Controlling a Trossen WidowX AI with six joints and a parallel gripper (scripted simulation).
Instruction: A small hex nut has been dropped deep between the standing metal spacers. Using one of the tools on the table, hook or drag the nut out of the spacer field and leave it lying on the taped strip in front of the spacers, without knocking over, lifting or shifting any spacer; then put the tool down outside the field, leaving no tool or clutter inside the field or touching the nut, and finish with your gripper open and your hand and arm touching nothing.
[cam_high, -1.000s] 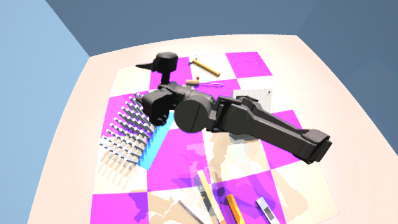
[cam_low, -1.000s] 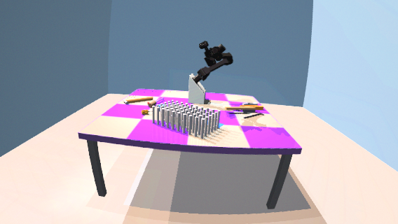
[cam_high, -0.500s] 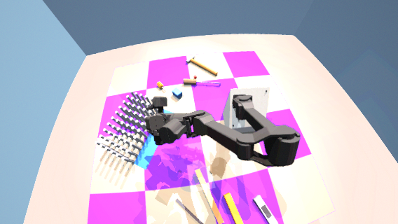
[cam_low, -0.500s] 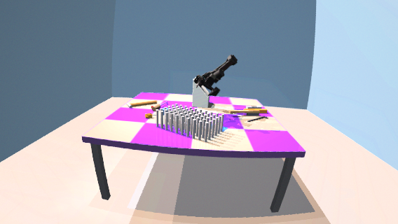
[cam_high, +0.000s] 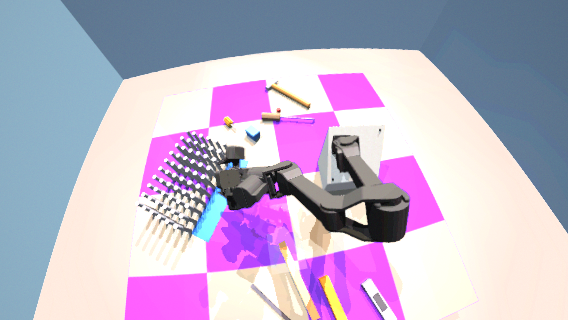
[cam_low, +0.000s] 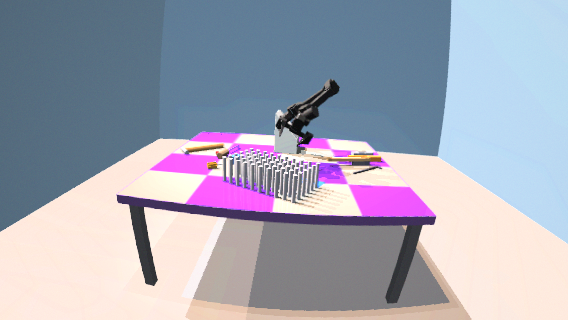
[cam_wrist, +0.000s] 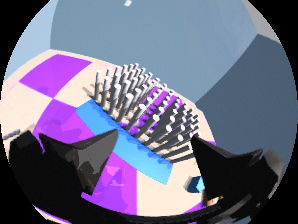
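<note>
Right now the hook tool is 270 mm behind my gripper tip, 370 mm to the right of it and 150 mm below it. Also, from my gripper tip: small screwdriver: 40 mm ahead, 360 mm to the right, 140 mm below; blue cube: 80 mm behind, 280 mm to the right, 140 mm below; blue taped strip: 40 mm ahead, 10 mm to the left, 160 mm below.
</note>
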